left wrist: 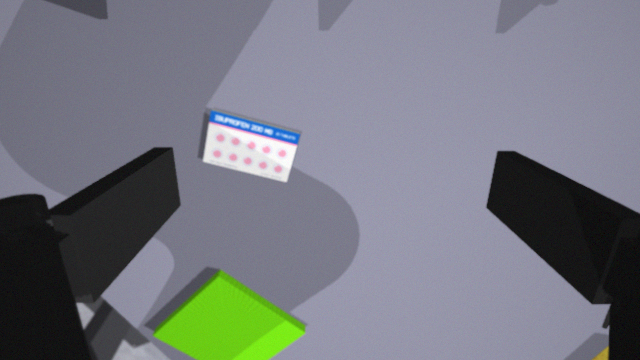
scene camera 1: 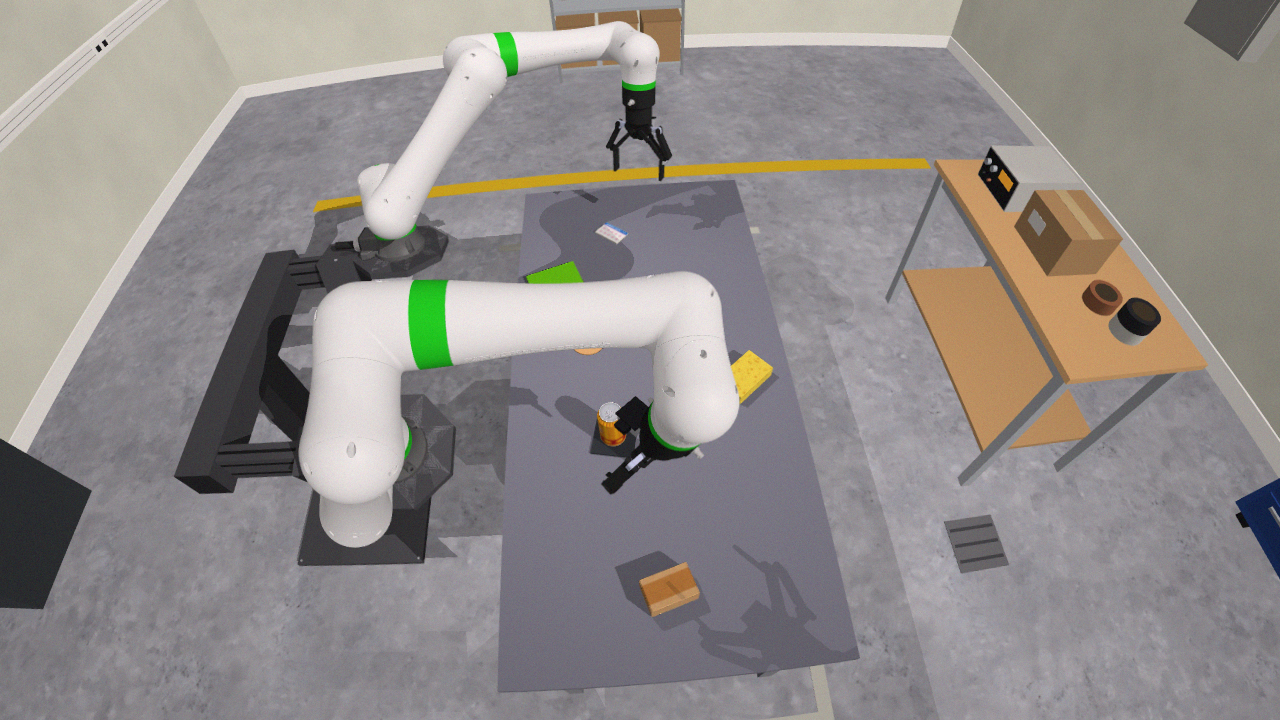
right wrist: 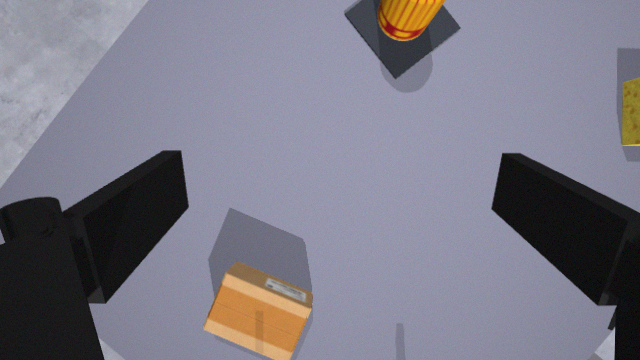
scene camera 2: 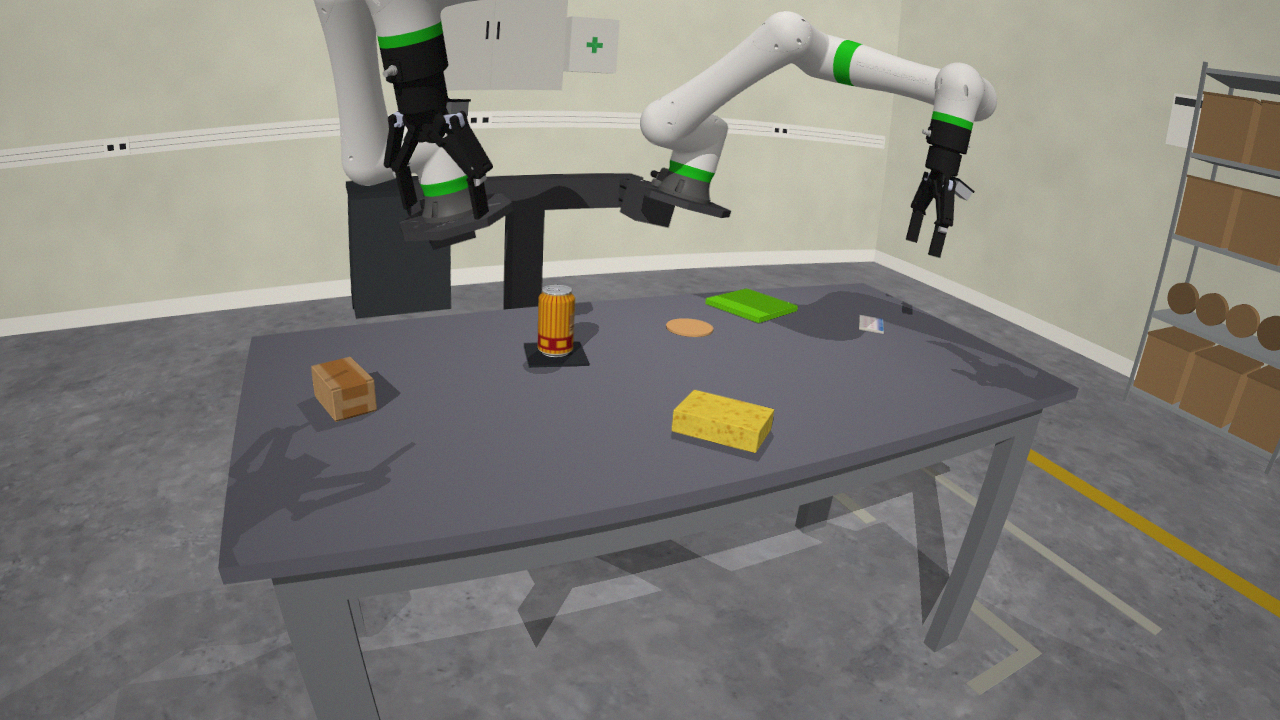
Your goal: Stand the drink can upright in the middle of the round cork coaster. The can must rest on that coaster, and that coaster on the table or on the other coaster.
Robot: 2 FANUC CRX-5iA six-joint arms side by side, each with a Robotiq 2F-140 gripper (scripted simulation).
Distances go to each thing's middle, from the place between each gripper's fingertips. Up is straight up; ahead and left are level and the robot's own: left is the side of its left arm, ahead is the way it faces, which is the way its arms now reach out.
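Flat green block (scene camera 2: 746,303): well behind my left hand (scene camera 2: 922,248), a fair way to the right, a fair way below. Dark square coaster (scene camera 2: 577,357), counted from my left hand: 74 cm to the right, 24 cm behind, 22 cm below. Small printed card (left wrist: 235,142): 22 cm below my left hand, 10 cm behind, 1 cm to the right.
Flat green block, counted from my right hand (scene camera 2: 444,210): far to the left, far below, a little behind. Small printed card: 95 cm to the left of my right hand, 12 cm ahead, 29 cm below. Dark square coaster: 29 cm below my right hand, 22 cm to the left, 2 cm behind.
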